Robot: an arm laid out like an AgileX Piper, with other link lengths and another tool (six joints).
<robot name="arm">
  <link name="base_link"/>
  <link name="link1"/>
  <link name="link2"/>
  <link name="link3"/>
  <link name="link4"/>
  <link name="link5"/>
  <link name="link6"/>
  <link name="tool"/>
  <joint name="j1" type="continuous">
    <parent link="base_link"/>
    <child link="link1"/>
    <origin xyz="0 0 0.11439" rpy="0 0 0"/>
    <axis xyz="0 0 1"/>
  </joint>
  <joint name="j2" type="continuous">
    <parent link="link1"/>
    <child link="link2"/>
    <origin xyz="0 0 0" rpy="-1.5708 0 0"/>
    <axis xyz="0 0 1"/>
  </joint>
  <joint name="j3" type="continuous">
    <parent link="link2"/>
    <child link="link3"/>
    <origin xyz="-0.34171 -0.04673 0" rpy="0 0 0"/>
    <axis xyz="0 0 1"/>
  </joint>
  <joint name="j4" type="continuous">
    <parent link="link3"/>
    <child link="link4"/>
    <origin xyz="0.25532 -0.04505 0" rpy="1.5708 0 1.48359"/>
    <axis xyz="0 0 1"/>
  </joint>
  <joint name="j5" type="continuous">
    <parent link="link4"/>
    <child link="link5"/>
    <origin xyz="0 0 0" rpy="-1.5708 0 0"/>
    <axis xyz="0 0 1"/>
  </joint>
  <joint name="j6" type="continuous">
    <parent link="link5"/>
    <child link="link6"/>
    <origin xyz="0 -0.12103 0" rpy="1.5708 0 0"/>
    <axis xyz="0 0 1"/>
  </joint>
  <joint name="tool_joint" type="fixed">
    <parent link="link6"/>
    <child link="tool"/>
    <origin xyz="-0.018 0.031 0.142" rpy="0 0.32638 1.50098"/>
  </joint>
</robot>
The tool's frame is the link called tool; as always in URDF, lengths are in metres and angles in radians. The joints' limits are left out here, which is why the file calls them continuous.
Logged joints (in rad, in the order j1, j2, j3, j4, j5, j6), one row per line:
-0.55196 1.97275 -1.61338 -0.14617 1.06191 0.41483
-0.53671 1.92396 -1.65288 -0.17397 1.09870 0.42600
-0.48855 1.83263 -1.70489 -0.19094 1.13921 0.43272
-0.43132 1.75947 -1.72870 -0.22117 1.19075 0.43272
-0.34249 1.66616 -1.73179 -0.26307 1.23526 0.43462
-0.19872 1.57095 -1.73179 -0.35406 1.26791 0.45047
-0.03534 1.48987 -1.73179 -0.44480 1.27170 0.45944
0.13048 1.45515 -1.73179 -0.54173 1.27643 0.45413
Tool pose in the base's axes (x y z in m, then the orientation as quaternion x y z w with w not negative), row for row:
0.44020 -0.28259 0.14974 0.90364 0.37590 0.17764 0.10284
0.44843 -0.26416 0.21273 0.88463 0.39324 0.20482 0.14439
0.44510 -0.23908 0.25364 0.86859 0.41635 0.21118 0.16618
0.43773 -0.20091 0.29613 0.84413 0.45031 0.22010 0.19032
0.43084 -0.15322 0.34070 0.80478 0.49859 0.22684 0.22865
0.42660 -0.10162 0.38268 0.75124 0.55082 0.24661 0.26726
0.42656 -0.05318 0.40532 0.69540 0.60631 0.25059 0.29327
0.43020 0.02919 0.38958 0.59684 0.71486 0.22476 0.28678
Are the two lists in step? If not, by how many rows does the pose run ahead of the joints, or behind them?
The pose runs 1 row ahead of the joints: the pose in row i belongs to the joints in row i + 1.
